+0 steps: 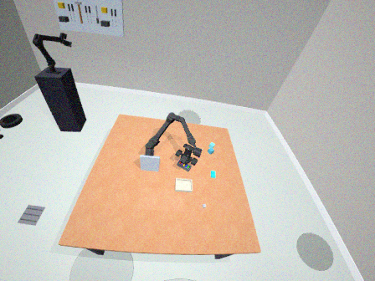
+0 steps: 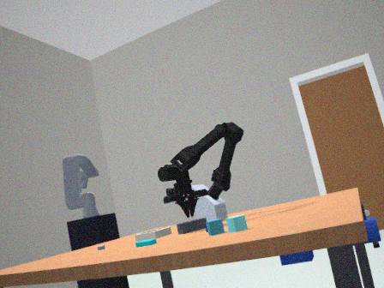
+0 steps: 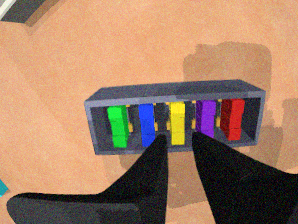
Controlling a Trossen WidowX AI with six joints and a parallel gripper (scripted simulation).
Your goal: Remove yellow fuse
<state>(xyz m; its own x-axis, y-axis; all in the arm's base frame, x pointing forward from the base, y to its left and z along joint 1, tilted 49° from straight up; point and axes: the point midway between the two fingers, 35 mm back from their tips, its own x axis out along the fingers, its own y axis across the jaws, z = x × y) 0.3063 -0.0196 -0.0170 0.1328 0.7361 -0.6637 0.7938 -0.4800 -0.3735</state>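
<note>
Right now the yellow fuse is 30 mm below my gripper tip. From my gripper tip the other things lie so: blue fuse: 10 mm ahead, 10 mm to the right, 30 mm below; then purple fuse: 20 mm behind, 10 mm to the left, 30 mm below; then green fuse: 30 mm ahead, 20 mm to the right, 30 mm below.
</note>
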